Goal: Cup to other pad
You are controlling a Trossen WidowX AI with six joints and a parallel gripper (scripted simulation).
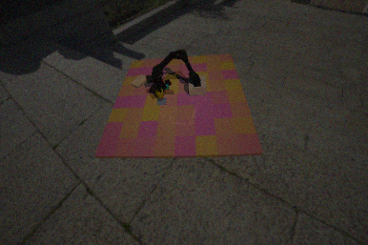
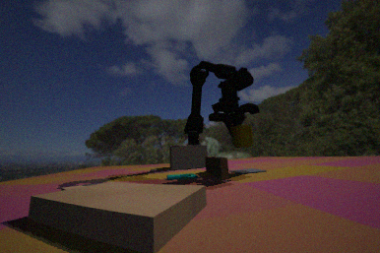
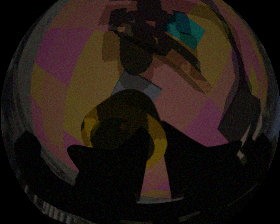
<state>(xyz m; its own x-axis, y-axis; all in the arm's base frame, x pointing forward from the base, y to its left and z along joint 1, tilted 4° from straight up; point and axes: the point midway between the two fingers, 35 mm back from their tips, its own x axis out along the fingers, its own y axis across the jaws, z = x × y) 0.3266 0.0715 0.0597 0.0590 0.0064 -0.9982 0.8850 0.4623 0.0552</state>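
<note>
The teal pad lies 190 mm to the right of my gripper tip, 120 mm below it and 10 mm ahead of it. From my gripper tip the other things lie so: yellow cup: 20 mm ahead, 10 mm to the left.
</note>
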